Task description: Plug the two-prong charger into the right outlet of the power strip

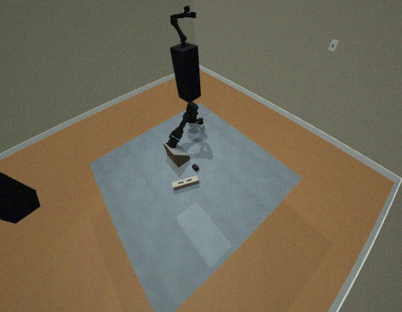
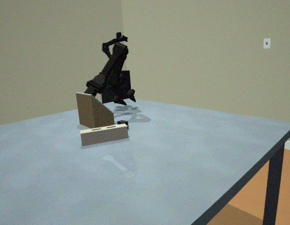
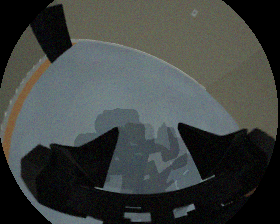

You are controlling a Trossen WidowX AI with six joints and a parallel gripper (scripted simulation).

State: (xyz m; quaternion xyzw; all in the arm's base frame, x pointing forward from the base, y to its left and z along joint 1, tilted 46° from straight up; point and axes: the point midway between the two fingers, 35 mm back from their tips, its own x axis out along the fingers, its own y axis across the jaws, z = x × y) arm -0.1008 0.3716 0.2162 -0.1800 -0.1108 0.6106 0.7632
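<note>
Right now my gripper tip is 36 cm short of the two-prong charger and 40 cm to the left of it.
</note>
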